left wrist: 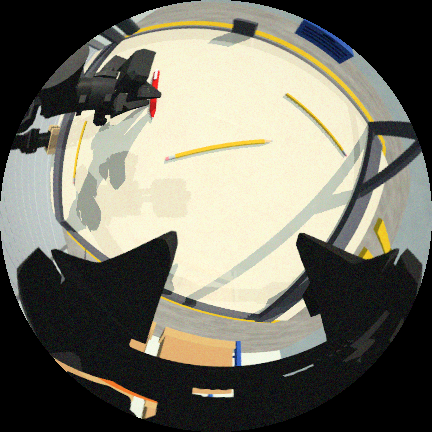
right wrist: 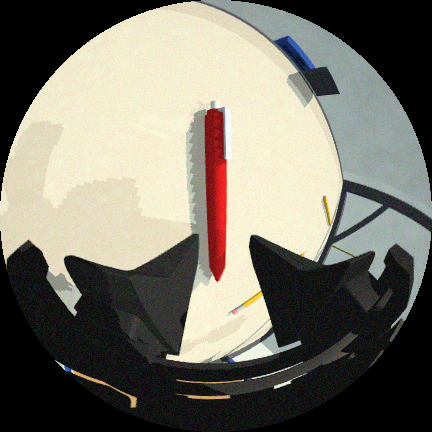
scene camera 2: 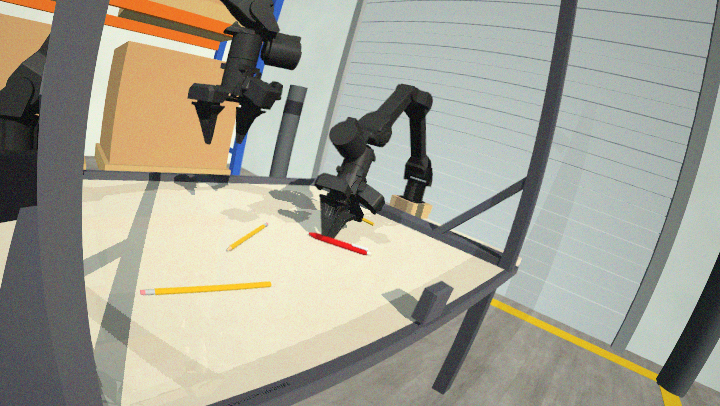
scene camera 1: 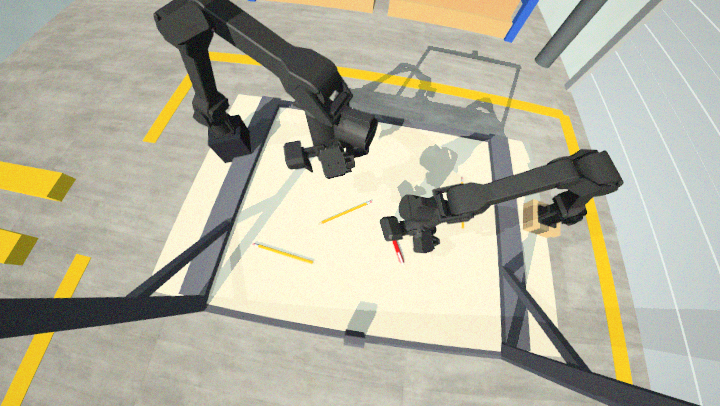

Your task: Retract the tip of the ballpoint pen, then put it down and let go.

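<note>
A red ballpoint pen lies on the pale table top. Its white clip and white end button show in the right wrist view; its red cone points down between my right fingers there, and no writing tip can be made out. My right gripper is partly open, low over the pen's cone end, holding nothing. Whether a finger touches the pen cannot be told. My left gripper is wide open and empty, high above the back left of the table.
One yellow pencil lies left of the pen, another farther left. A third lies partly under the right arm. A dark block stands at the table's front edge.
</note>
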